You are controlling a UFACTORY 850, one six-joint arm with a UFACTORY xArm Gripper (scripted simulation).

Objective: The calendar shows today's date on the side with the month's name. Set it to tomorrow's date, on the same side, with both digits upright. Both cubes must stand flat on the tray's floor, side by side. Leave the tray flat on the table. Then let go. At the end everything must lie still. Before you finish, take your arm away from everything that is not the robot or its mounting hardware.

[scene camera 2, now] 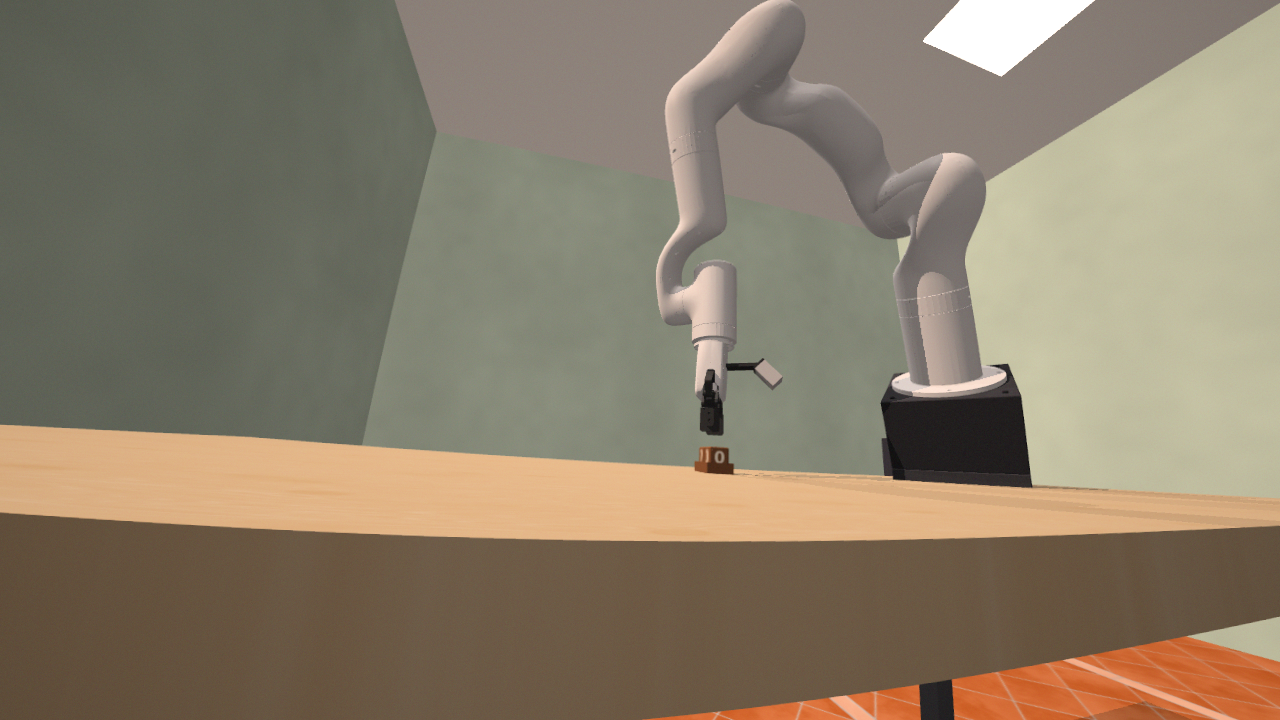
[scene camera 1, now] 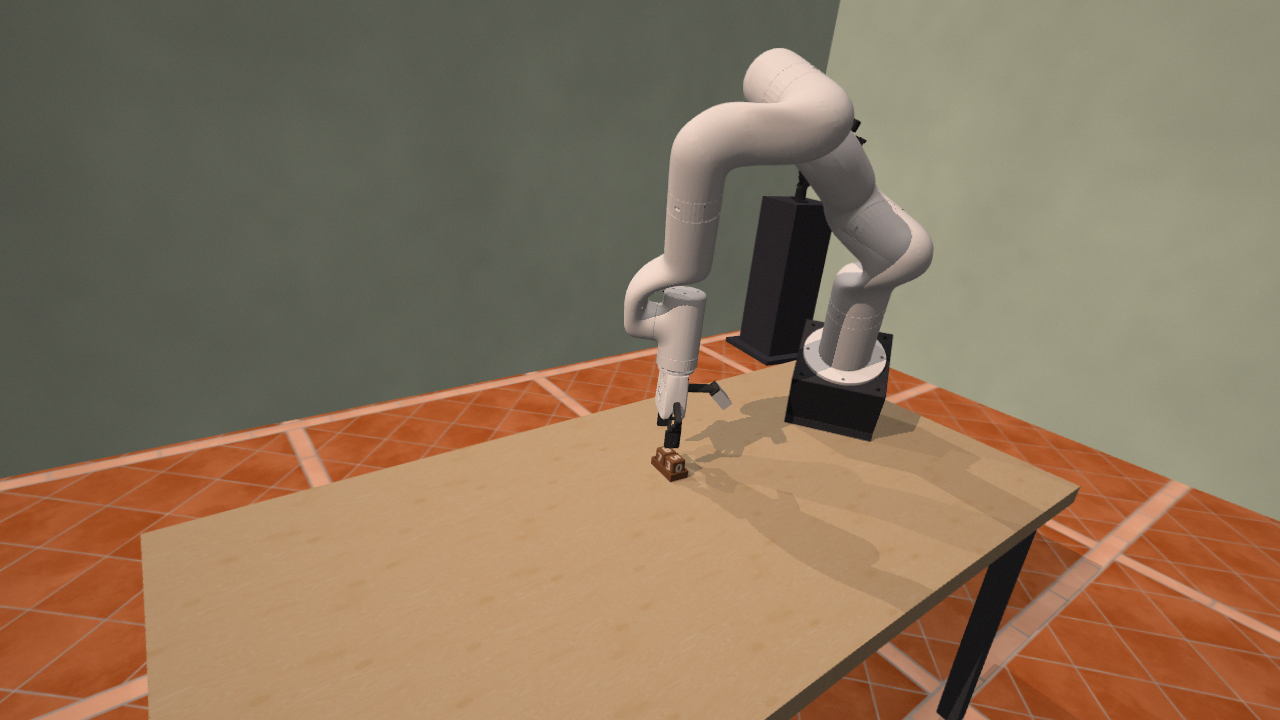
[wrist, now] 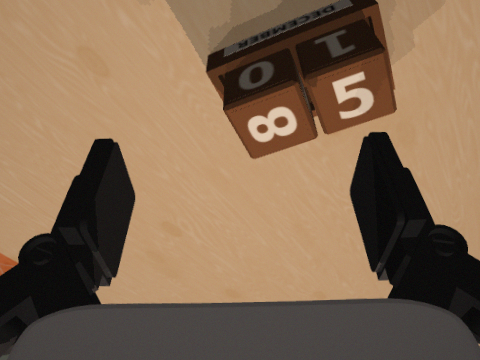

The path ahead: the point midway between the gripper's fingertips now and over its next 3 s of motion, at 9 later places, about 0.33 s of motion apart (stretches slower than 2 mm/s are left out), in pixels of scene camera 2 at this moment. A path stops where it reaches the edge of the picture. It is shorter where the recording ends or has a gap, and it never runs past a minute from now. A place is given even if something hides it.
My gripper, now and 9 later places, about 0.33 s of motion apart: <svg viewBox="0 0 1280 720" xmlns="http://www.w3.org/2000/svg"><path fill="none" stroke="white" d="M712 433L710 433L707 433L704 433L701 433L697 433L694 433L693 433L691 433L689 434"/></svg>
